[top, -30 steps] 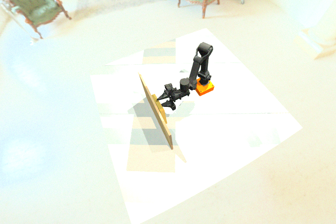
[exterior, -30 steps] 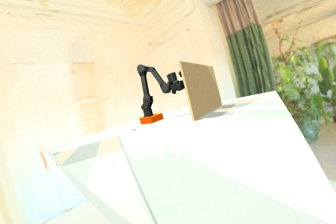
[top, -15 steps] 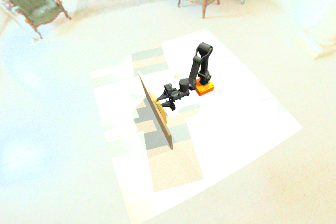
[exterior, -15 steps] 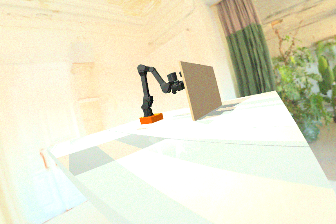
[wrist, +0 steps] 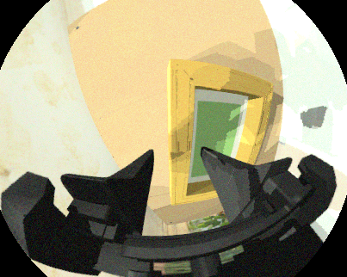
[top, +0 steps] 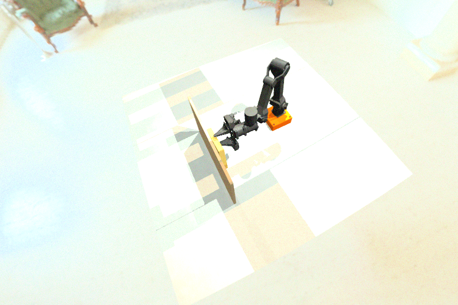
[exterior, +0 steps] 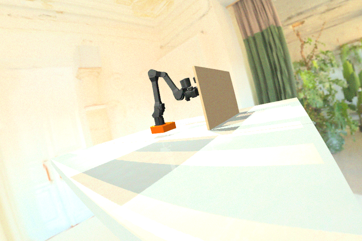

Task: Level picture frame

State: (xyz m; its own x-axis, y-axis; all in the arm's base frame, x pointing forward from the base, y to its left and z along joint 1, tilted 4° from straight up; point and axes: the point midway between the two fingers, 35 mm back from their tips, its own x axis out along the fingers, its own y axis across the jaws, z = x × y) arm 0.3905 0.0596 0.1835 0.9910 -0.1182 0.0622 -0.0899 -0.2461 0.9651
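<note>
The gold picture frame is 1 cm ahead of my gripper tip, 1 cm to the left of it and 5 cm below it. From my gripper tip the other things lie so: tan wall panel: 2 cm ahead, 1 cm to the left, 6 cm below.
</note>
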